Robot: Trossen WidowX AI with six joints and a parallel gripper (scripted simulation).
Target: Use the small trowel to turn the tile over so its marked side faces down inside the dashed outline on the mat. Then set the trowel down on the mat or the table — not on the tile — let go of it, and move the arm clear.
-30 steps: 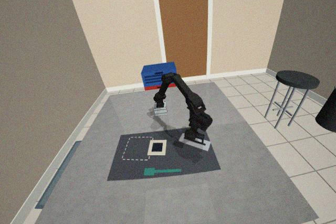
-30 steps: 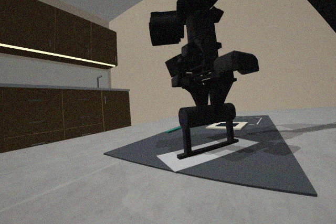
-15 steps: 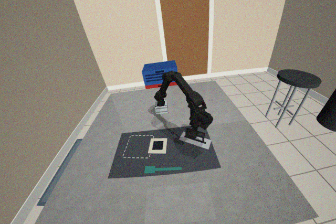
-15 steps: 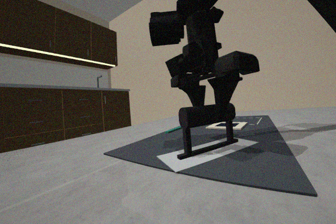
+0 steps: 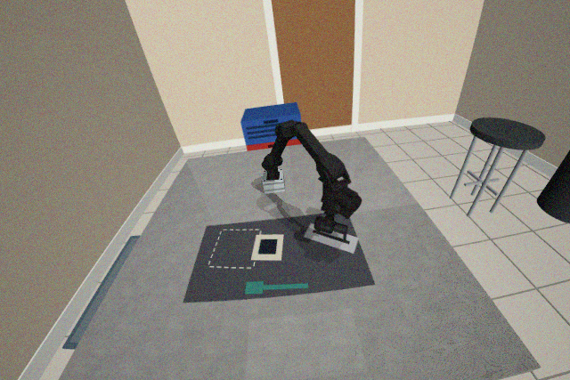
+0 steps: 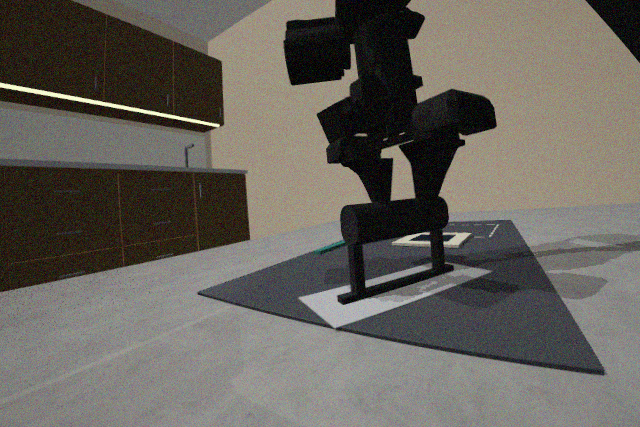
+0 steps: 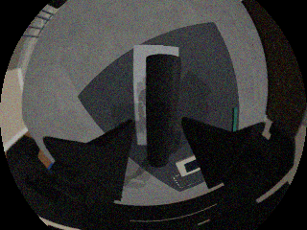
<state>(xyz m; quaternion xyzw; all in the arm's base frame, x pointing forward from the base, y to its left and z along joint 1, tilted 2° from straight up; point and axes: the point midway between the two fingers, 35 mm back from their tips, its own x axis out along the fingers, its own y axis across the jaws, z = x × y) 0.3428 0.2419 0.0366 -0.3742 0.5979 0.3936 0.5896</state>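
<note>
My gripper tip is now 3 cm above the grey plate tool, 2 cm to the left of it and 1 cm past it. Round my gripper tip: dark mat 21 cm to the right, 9 cm below, 6 cm ahead; teal trowel 22 cm to the right, 20 cm ahead, 7 cm below; cream tile 24 cm to the right, 6 cm below, 4 cm ahead.
</note>
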